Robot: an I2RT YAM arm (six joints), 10 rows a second.
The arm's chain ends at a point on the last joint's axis. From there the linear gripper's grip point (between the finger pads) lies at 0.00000 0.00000 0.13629 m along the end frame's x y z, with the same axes.
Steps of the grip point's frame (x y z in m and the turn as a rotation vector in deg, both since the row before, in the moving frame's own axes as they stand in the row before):
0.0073 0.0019 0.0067 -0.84 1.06 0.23
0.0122 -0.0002 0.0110 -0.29 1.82 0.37
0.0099 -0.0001 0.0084 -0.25 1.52 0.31
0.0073 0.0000 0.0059 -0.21 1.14 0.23
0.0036 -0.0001 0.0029 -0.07 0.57 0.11
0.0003 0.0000 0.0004 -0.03 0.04 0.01
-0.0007 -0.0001 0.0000 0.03 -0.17 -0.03
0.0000 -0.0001 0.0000 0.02 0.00 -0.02
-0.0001 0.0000 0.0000 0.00 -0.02 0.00
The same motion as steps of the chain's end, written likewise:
0.0048 -0.0001 0.0067 -0.84 1.06 0.23
0.0079 -0.0009 0.0111 -0.29 1.82 0.37
0.0063 -0.0007 0.0084 -0.25 1.52 0.31
0.0046 -0.0005 0.0059 -0.21 1.14 0.23
0.0022 -0.0003 0.0029 -0.07 0.57 0.11
0.0002 -0.0001 0.0004 -0.03 0.04 0.01
-0.0003 0.0000 0.0000 0.03 -0.17 -0.03
0.0000 -0.0001 0.0000 0.02 0.00 -0.02
-0.0001 0.0000 0.0000 0.00 -0.02 0.00

